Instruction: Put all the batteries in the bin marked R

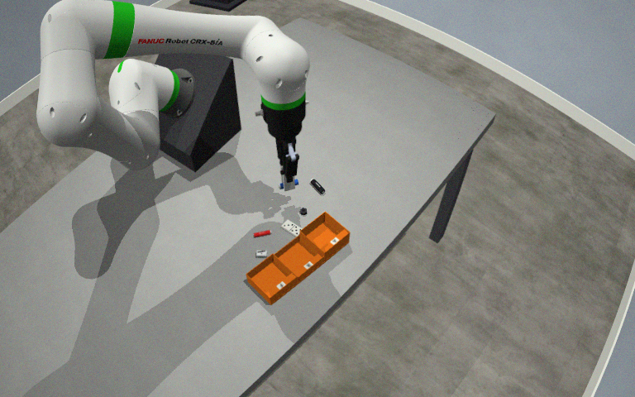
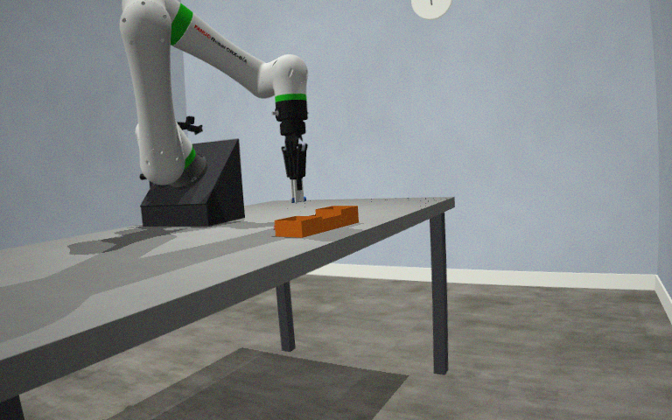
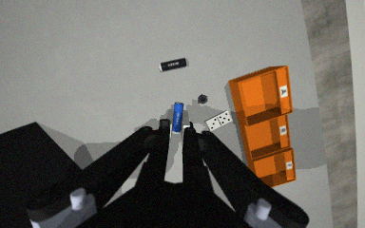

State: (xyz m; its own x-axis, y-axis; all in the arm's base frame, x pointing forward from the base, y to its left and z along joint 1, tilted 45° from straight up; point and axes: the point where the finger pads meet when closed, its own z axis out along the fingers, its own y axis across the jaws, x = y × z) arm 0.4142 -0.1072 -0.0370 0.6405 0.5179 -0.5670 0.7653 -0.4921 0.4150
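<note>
The orange bin is 12 cm ahead of my hand, 14 cm to the right of it and 7 cm below it. Also, from my hand: black nut (5 cm ahead, 1 cm to the right, 9 cm below); black battery (4 cm ahead, 7 cm to the left, 9 cm below); blue battery (3 cm below).
</note>
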